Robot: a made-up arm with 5 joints. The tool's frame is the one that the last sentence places.
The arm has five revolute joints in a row. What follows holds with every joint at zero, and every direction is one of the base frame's.
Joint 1 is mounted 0.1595 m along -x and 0.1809 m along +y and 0.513 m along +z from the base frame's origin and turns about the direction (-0.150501, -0.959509, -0.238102), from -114.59 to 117.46 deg.
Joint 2 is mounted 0.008 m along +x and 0.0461 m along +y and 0.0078 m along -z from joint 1 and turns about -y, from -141.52 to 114.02 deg.
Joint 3 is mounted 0.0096 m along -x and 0.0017 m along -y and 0.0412 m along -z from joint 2 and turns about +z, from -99.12 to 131.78 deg.
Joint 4 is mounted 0.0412 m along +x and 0.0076 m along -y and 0.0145 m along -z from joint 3 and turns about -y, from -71.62 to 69.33 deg.
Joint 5 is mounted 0.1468 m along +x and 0.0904 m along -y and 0.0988 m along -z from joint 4 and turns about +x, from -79.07 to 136.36 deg.
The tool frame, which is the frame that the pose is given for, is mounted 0.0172 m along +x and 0.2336 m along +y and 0.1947 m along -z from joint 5; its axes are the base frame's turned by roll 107.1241, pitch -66.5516 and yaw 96.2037 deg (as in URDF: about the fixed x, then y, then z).
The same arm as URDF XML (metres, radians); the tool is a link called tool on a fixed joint. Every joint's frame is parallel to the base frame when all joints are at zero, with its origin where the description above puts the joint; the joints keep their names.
<robot name="arm">
  <link name="base"/>
  <link name="link1"/>
  <link name="link2"/>
  <link name="link3"/>
  <link name="link4"/>
  <link name="link5"/>
  <link name="tool"/>
  <joint name="joint 1" type="revolute">
    <parent link="base"/>
    <child link="link1"/>
    <origin xyz="-0.1595 0.1809 0.5130"/>
    <axis xyz="-0.150501 -0.959509 -0.238102"/>
    <limit lower="-2.0000" upper="2.0501"/>
  </joint>
  <joint name="joint 2" type="revolute">
    <parent link="link1"/>
    <child link="link2"/>
    <origin xyz="0.0080 0.0461 -0.0078"/>
    <axis xyz="0 -1 0"/>
    <limit lower="-2.4700" upper="1.9900"/>
  </joint>
  <joint name="joint 3" type="revolute">
    <parent link="link2"/>
    <child link="link3"/>
    <origin xyz="-0.0096 -0.0017 -0.0412"/>
    <axis xyz="0 0 1"/>
    <limit lower="-1.7300" upper="2.3000"/>
  </joint>
  <joint name="joint 4" type="revolute">
    <parent link="link3"/>
    <child link="link4"/>
    <origin xyz="0.0412 -0.0076 -0.0145"/>
    <axis xyz="0 -1 0"/>
    <limit lower="-1.2500" upper="1.2100"/>
  </joint>
  <joint name="joint 5" type="revolute">
    <parent link="link4"/>
    <child link="link5"/>
    <origin xyz="0.1468 -0.0904 -0.0988"/>
    <axis xyz="1 0 0"/>
    <limit lower="-1.3800" upper="2.3799"/>
  </joint>
  <joint name="tool_fixed" type="fixed">
    <parent link="link5"/>
    <child link="tool"/>
    <origin xyz="0.0172 0.2336 -0.1947" rpy="1.8697 -1.1615 1.6791"/>
  </joint>
</robot>

